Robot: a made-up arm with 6 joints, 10 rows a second.
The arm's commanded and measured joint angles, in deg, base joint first. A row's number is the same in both.
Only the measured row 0 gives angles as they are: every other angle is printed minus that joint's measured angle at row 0.
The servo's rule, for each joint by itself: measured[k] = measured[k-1] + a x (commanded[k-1-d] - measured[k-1]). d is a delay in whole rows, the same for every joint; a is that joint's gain. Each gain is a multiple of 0.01, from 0.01 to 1. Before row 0 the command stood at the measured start. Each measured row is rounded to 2 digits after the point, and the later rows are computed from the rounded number. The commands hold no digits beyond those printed.
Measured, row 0: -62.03 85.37 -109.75 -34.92 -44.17 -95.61
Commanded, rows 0 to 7: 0.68 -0.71 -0.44 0.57 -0.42 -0.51; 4.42 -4.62 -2.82 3.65 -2.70 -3.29; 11.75 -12.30 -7.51 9.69 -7.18 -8.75; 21.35 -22.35 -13.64 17.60 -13.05 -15.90; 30.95 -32.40 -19.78 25.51 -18.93 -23.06; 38.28 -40.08 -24.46 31.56 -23.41 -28.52; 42.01 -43.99 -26.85 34.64 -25.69 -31.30; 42.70 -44.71 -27.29 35.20 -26.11 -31.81
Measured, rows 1 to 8: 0.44 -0.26 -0.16 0.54 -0.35 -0.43; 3.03 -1.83 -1.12 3.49 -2.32 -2.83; 8.70 -5.60 -3.42 9.38 -6.40 -7.80; 16.92 -11.63 -7.10 17.19 -11.99 -14.60; 26.04 -19.11 -11.66 25.09 -17.82 -21.71; 34.00 -26.66 -16.27 31.24 -22.52 -27.43; 39.21 -32.90 -20.08 34.47 -25.18 -30.68; 41.48 -37.15 -22.68 35.16 -25.96 -31.63
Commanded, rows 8 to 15: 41.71 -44.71 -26.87 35.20 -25.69 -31.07; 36.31 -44.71 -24.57 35.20 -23.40 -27.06; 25.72 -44.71 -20.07 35.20 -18.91 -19.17; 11.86 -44.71 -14.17 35.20 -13.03 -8.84; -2.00 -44.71 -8.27 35.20 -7.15 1.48; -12.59 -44.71 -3.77 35.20 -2.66 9.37; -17.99 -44.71 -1.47 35.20 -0.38 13.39; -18.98 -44.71 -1.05 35.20 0.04 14.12
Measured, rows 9 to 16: 41.63 -39.87 -24.19 35.20 -25.73 -31.16; 38.17 -41.61 -24.33 35.20 -23.77 -27.72; 30.08 -42.73 -22.80 35.20 -19.69 -20.54; 18.24 -43.44 -19.69 35.20 -14.10 -10.71; 5.08 -43.90 -15.58 35.20 -8.26 -0.47; -6.41 -44.19 -11.33 35.20 -3.56 7.80; -13.94 -44.38 -7.78 35.20 -0.89 12.50; -17.22 -44.50 -5.36 35.20 -0.11 13.86
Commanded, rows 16 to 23: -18.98 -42.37 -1.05 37.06 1.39 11.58; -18.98 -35.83 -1.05 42.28 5.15 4.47; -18.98 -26.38 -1.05 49.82 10.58 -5.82; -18.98 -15.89 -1.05 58.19 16.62 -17.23; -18.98 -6.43 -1.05 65.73 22.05 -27.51; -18.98 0.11 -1.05 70.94 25.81 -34.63; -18.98 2.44 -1.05 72.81 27.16 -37.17; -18.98 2.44 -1.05 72.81 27.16 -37.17
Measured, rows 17 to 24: -18.36 -43.73 -3.81 36.97 1.15 11.94; -18.76 -40.89 -2.82 42.01 4.51 5.67; -18.90 -35.67 -2.18 49.43 9.61 -3.98; -18.95 -28.55 -1.77 57.75 15.50 -15.11; -18.97 -20.59 -1.51 65.33 21.00 -25.53; -18.98 -13.14 -1.34 70.66 25.04 -33.17; -18.98 -7.53 -1.24 72.70 26.82 -36.53; -18.98 -3.94 -1.17 72.80 27.11 -37.07
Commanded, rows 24 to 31: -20.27 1.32 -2.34 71.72 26.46 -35.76; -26.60 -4.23 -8.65 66.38 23.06 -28.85; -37.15 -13.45 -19.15 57.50 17.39 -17.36; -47.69 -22.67 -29.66 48.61 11.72 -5.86; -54.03 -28.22 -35.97 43.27 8.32 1.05; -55.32 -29.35 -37.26 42.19 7.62 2.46; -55.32 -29.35 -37.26 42.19 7.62 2.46; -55.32 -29.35 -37.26 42.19 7.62 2.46
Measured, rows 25 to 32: -19.82 -2.05 -1.59 71.77 26.56 -35.97; -24.23 -2.83 -4.13 66.65 23.62 -29.99; -32.63 -6.65 -9.54 57.96 18.39 -19.38; -42.42 -12.42 -16.78 49.08 12.79 -8.02; -49.97 -18.11 -23.69 43.56 9.04 -0.40; -53.45 -22.16 -28.58 42.26 7.85 2.00; -54.67 -24.75 -31.70 42.19 7.66 2.39; -55.09 -26.41 -33.70 42.19 7.63 2.45
